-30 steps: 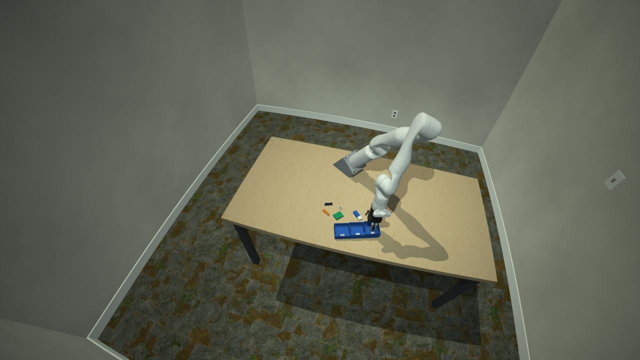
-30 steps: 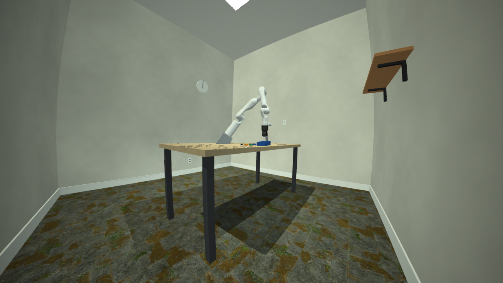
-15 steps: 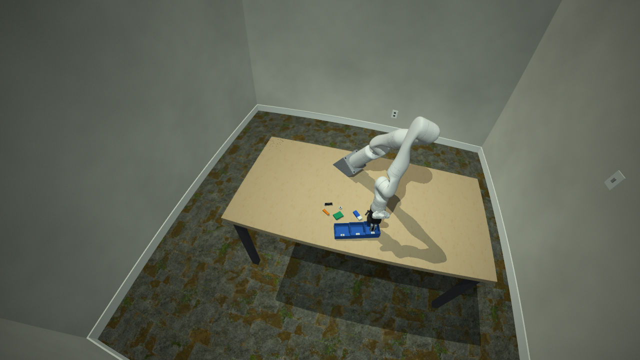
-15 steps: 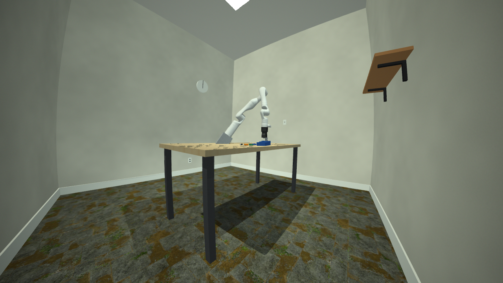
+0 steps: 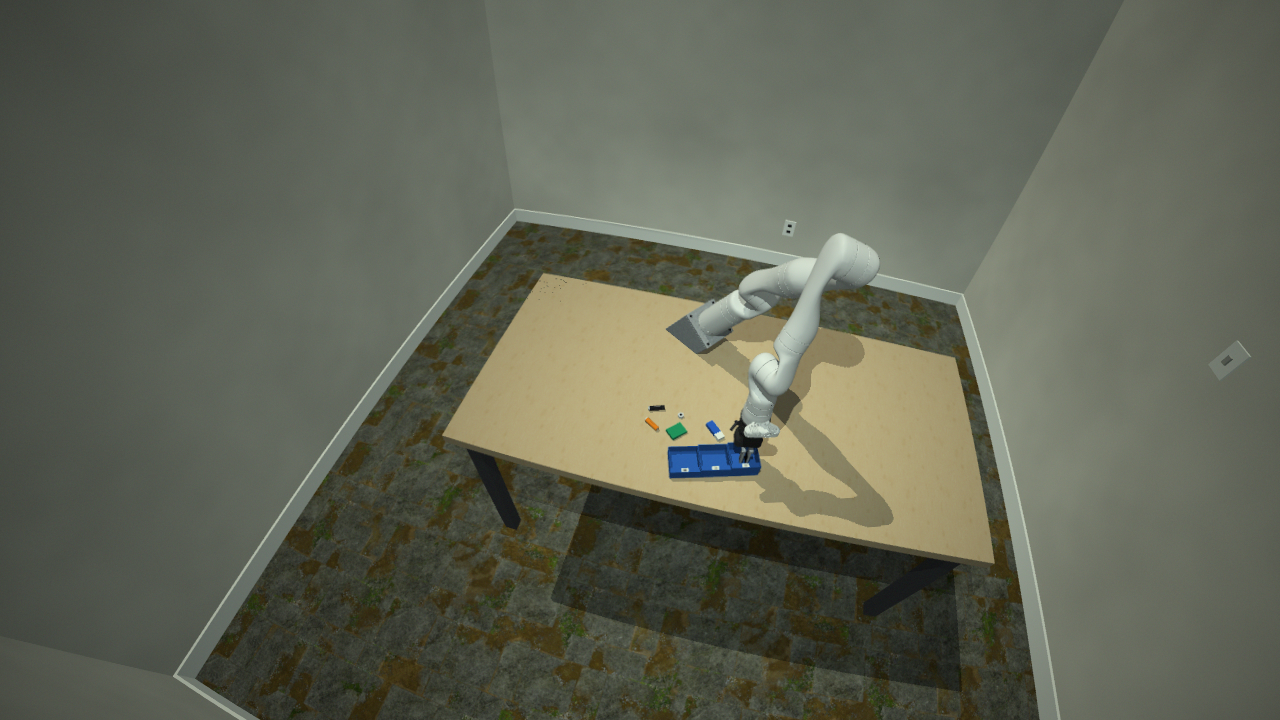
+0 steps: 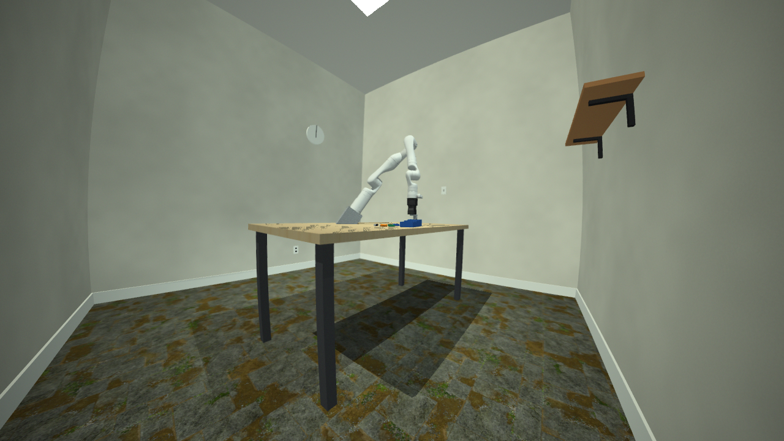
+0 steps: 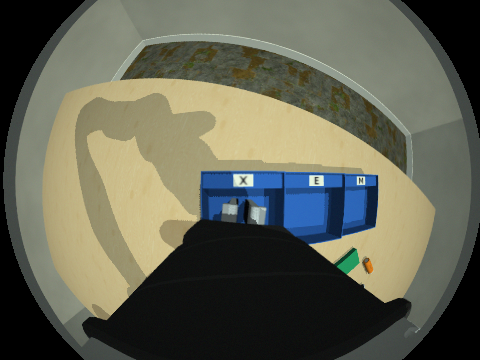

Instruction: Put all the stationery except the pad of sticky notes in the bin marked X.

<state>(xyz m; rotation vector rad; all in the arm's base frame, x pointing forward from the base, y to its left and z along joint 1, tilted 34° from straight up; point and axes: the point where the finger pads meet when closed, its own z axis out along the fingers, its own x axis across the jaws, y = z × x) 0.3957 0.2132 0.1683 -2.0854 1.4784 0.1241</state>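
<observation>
Right now my hand is 60 mm past the eraser, 110 mm to the left of it and 30 mm above it. Round my hand: green pad (10 mm behind, 210 mm to the right, 30 mm below); then blue bin (40 mm ahead, 80 mm to the right, 10 mm below); then black bolt-like item (110 mm behind, 60 mm to the right, 30 mm below).
</observation>
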